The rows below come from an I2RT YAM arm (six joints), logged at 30 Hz.
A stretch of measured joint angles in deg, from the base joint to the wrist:
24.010, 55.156, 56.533, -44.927, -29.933, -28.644
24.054, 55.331, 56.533, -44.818, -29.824, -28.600
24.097, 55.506, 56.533, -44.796, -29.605, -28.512
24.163, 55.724, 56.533, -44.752, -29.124, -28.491
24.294, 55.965, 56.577, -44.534, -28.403, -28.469
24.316, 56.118, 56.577, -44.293, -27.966, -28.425
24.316, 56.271, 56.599, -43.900, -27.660, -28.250
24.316, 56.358, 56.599, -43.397, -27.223, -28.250
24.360, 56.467, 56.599, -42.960, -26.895, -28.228
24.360, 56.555, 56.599, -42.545, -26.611, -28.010
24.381, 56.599, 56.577, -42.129, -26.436, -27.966
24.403, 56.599, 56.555, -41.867, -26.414, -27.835
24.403, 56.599, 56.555, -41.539, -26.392, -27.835
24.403, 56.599, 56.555, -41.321, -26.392, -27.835
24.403, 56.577, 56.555, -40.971, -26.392, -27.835
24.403, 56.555, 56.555, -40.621, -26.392, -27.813
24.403, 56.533, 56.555, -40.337, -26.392, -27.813
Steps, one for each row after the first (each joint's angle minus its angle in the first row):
0.044, 0.175, 0.000, 0.109, 0.109, 0.044
0.087, 0.350, 0.000, 0.131, 0.328, 0.132
0.153, 0.568, 0.000, 0.175, 0.809, 0.153
0.284, 0.809, 0.044, 0.393, 1.530, 0.175
0.306, 0.962, 0.044, 0.634, 1.967, 0.219
0.306, 1.115, 0.066, 1.027, 2.273, 0.394
0.306, 1.202, 0.066, 1.530, 2.710, 0.394
0.350, 1.311, 0.066, 1.967, 3.038, 0.416
0.350, 1.399, 0.066, 2.382, 3.322, 0.634
0.371, 1.443, 0.044, 2.798, 3.497, 0.678
0.393, 1.443, 0.022, 3.060, 3.519, 0.809
0.393, 1.443, 0.022, 3.388, 3.541, 0.809
0.393, 1.443, 0.022, 3.606, 3.541, 0.809
0.393, 1.421, 0.022, 3.956, 3.541, 0.809
0.393, 1.399, 0.022, 4.306, 3.541, 0.831
0.393, 1.377, 0.022, 4.590, 3.541, 0.831

